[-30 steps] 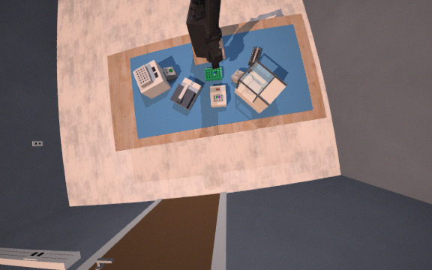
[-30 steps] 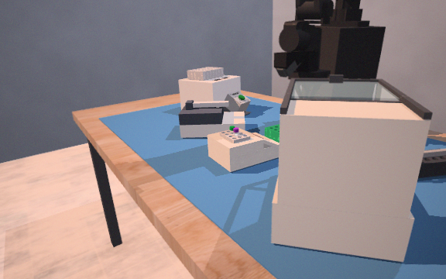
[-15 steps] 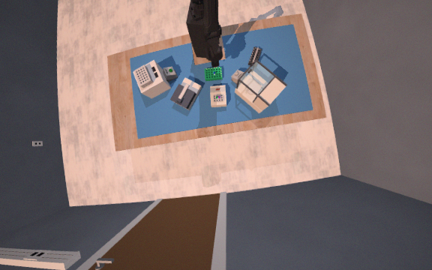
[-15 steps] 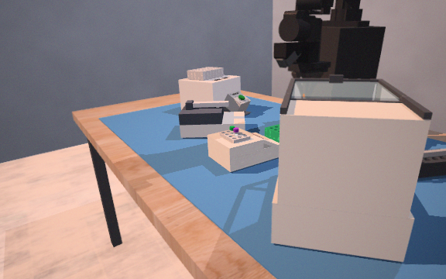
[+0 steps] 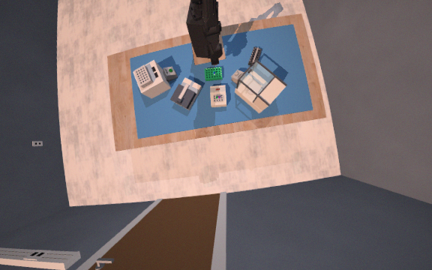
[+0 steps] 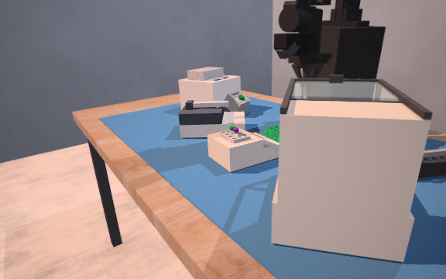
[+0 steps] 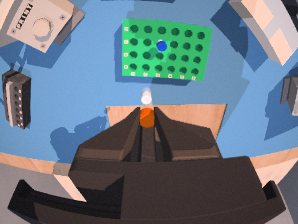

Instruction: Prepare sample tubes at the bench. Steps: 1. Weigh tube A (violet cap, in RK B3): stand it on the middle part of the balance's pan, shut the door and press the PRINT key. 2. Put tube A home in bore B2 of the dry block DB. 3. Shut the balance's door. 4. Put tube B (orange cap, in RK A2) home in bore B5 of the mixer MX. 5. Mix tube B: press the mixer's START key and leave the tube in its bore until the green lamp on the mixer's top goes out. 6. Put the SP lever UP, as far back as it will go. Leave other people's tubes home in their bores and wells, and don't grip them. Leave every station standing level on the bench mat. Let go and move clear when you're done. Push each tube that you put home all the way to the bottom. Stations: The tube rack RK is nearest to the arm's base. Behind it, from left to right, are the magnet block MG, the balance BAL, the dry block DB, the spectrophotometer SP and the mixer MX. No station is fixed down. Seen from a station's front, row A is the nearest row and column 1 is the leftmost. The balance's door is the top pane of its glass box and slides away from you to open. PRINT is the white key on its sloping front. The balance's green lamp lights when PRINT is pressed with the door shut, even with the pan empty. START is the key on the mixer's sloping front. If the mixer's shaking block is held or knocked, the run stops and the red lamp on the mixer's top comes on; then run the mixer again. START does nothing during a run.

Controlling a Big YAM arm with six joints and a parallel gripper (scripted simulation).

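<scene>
Right now my hand is 50 cm to the left of the mixer's shaking block and 9 cm past it. Round my hand: rack 14 cm below, 3 cm to the right, 2 cm ahead; blue-capped tube 13 cm below, 3 cm to the right, 3 cm ahead; orange-capped tube 2 cm below.
</scene>
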